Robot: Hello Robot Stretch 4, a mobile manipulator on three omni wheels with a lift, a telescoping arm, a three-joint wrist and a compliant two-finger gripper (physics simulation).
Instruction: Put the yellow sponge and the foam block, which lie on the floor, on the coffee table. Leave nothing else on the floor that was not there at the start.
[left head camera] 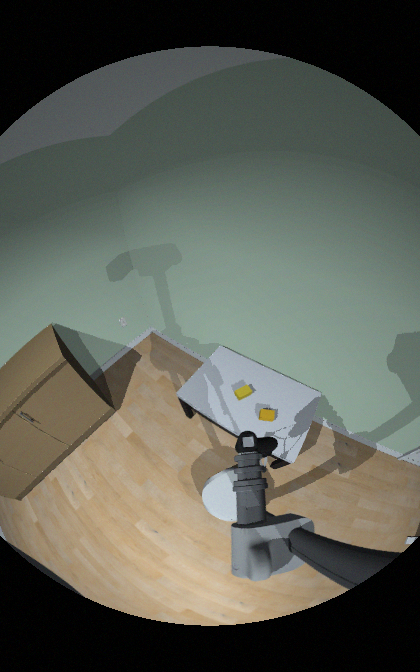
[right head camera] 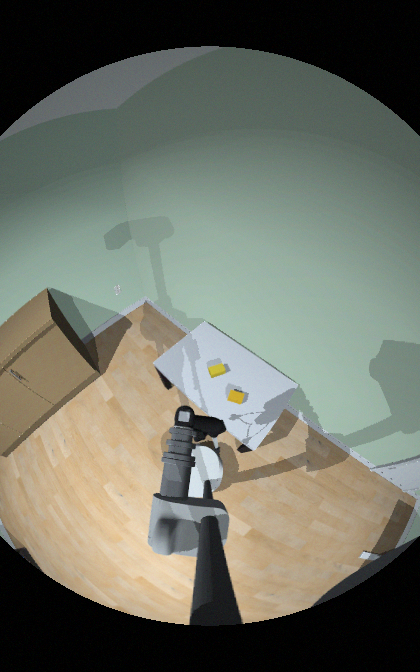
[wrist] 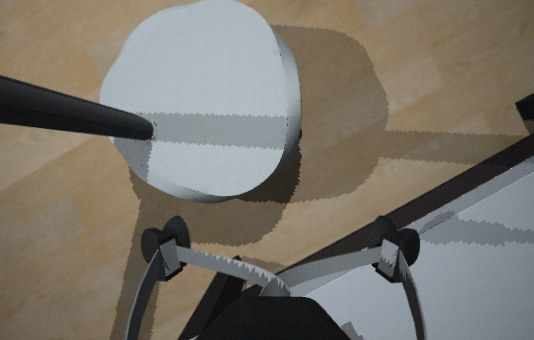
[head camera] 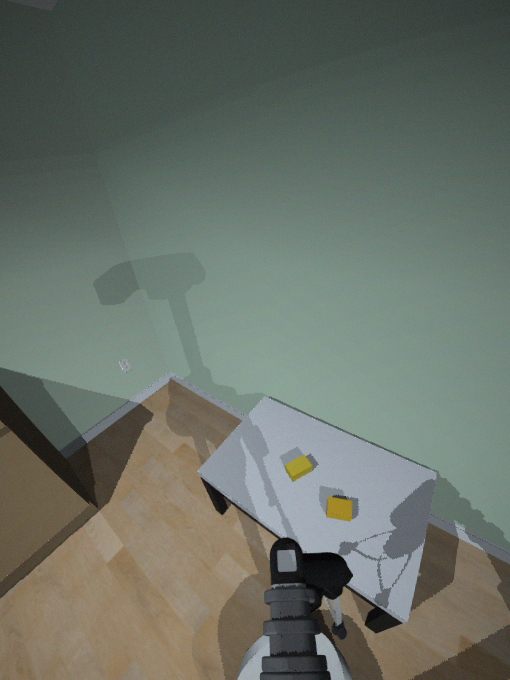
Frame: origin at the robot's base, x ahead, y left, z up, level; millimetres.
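Seen in the pictures: gripper, fingertip midpoint: (right head camera: 210, 436) (wrist: 278, 236); robot's base, link origin: (left head camera: 231, 493) (right head camera: 194, 469) (wrist: 217, 112).
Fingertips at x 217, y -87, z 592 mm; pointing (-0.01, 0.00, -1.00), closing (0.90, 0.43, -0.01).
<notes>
Pixels of each thing's top centre, then the offset from my fingertips to it. Level surfaces: height alone.
- yellow sponge, top centre: (head camera: 298, 465) (right head camera: 216, 368) (left head camera: 243, 390) 458 mm ahead, 2 mm left, 125 mm down
- coffee table, surface height: 170 mm down
- orange-yellow foam block, top centre: (head camera: 339, 506) (right head camera: 235, 395) (left head camera: 266, 413) 279 mm ahead, 131 mm right, 125 mm down
The yellow sponge (head camera: 298, 467) (left head camera: 243, 392) (right head camera: 217, 370) lies flat on the white top of the coffee table (head camera: 323, 439) (left head camera: 280, 382) (right head camera: 250, 372) (wrist: 480, 300). The orange-yellow foam block (head camera: 339, 508) (left head camera: 267, 415) (right head camera: 236, 396) lies on the same top, nearer the robot and apart from the sponge. My gripper (wrist: 278, 236) is open and empty, its fingertips wide apart. It hangs above the table's near long edge and the floor beside it, away from both objects. In the head view the wrist hides part of that edge and one finger.
A brown cabinet (head camera: 43, 505) (left head camera: 45, 410) (right head camera: 50, 367) stands to the left. Green walls meet behind the table. My round white base (left head camera: 217, 495) (right head camera: 212, 462) (wrist: 200, 65) is near the table. A small pale object (left head camera: 412, 540) (right head camera: 369, 555) shows at the far right.
</notes>
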